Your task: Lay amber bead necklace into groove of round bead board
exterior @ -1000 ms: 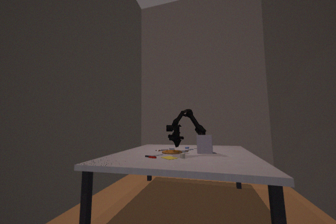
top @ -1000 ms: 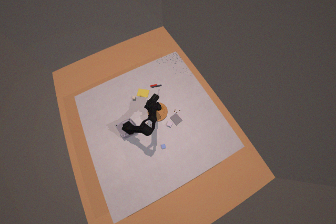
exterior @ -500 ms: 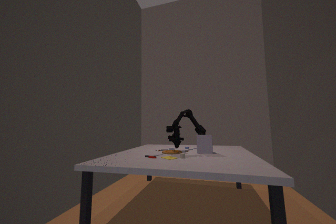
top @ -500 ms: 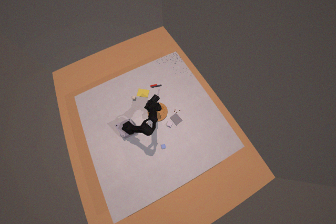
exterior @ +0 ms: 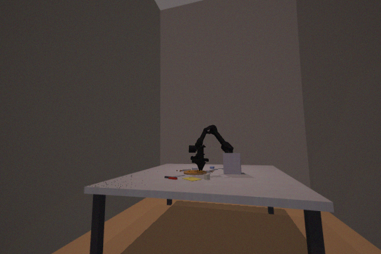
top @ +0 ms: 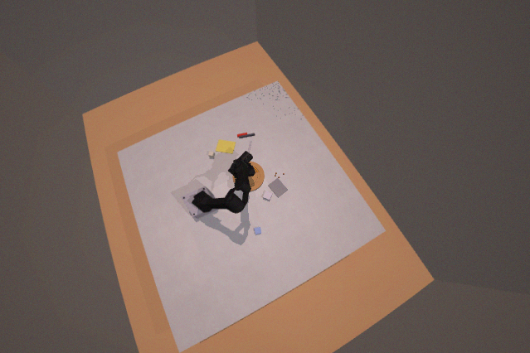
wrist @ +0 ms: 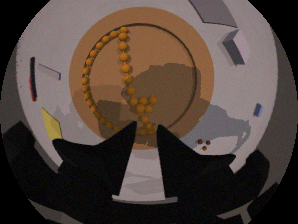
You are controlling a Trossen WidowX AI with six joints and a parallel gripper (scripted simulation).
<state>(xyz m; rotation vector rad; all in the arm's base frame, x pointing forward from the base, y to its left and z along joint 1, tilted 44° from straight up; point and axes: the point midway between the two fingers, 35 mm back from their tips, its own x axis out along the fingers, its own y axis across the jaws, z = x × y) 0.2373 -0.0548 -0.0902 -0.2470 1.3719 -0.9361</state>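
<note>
Right now the round bead board is 5 cm ahead of my gripper tip and 1 cm below it. Round my gripper tip: cream cube 25 cm to the left, 9 cm behind; then thin grey bar 17 cm to the left, 15 cm ahead, 2 cm below; then grey square plate 17 cm ahead, 16 cm to the right, 2 cm below.
</note>
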